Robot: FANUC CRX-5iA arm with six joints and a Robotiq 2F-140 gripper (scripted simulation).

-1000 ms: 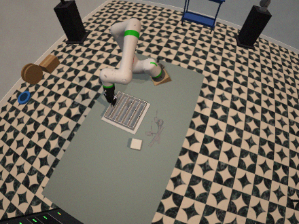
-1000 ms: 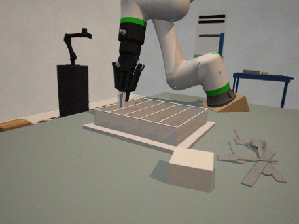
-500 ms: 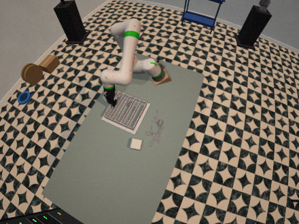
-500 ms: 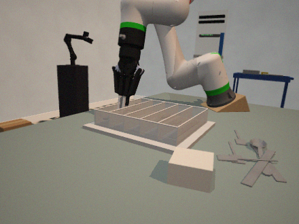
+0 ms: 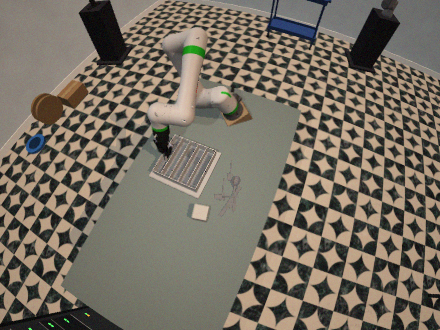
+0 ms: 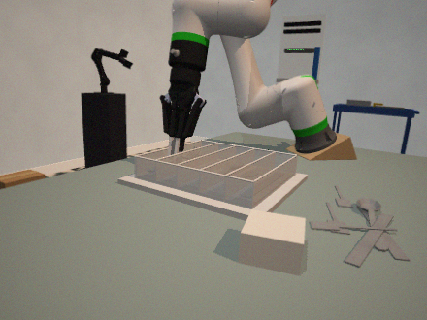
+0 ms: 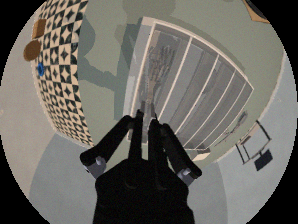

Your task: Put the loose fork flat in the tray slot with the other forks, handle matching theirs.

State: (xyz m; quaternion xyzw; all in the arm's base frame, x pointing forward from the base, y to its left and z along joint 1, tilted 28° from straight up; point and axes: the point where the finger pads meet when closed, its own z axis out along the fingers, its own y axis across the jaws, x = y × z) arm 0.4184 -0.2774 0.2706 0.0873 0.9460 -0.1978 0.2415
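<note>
Now: the slotted tray 120 mm to the left of my hand, 10 mm below it and 10 mm ahead of it. Also, from my hand: cream block: 300 mm ahead, 270 mm to the left, 40 mm below.
</note>
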